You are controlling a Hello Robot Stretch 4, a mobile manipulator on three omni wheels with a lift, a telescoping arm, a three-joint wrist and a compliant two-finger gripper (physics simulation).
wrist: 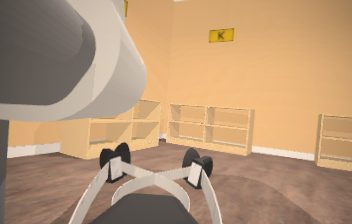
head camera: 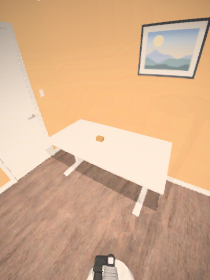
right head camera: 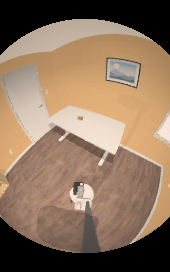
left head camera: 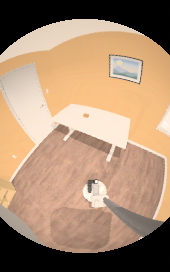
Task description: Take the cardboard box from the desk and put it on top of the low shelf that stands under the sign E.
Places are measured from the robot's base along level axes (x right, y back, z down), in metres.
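Where they show: gripper, fingertip midpoint: (wrist: 157,158) (right head camera: 73,203) (left head camera: 89,201).
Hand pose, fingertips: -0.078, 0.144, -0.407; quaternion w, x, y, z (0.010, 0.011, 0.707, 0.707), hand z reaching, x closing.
After its pixels a point has its place, as x, y, z.
The small brown cardboard box (head camera: 100,138) {-0.136, -1.235, -0.742} (left head camera: 86,115) {-0.127, -1.237, -0.728} (right head camera: 80,118) {-0.128, -1.235, -0.722} sits on the white desk (head camera: 135,155) {0.262, -0.980, -0.693} (left head camera: 107,127) {0.219, -0.939, -0.693} (right head camera: 102,131) {0.268, -0.943, -0.694}, towards the desk's left part. My gripper (wrist: 157,158) {-0.078, 0.144, -0.407} is open in the wrist view, its two black fingertips standing apart over the floor with no object between them. It is away from the desk and the box. The sign E does not show in these views, so I cannot tell which low shelf is under it.
A low shelf (wrist: 206,106) {-0.591, 2.978, -0.568} stands under a sign K (wrist: 221,35) {-0.794, 3.335, -1.725}. Another low shelf (wrist: 89,135) {0.599, 1.821, -0.187} stands left of it, and part of a third (wrist: 319,140) {-1.841, 2.323, -0.270} shows at the right. A white door (head camera: 20,100) {-1.318, -1.594, -1.174} is left of the desk. A picture (head camera: 174,48) {0.576, -1.329, -1.665} hangs above it.
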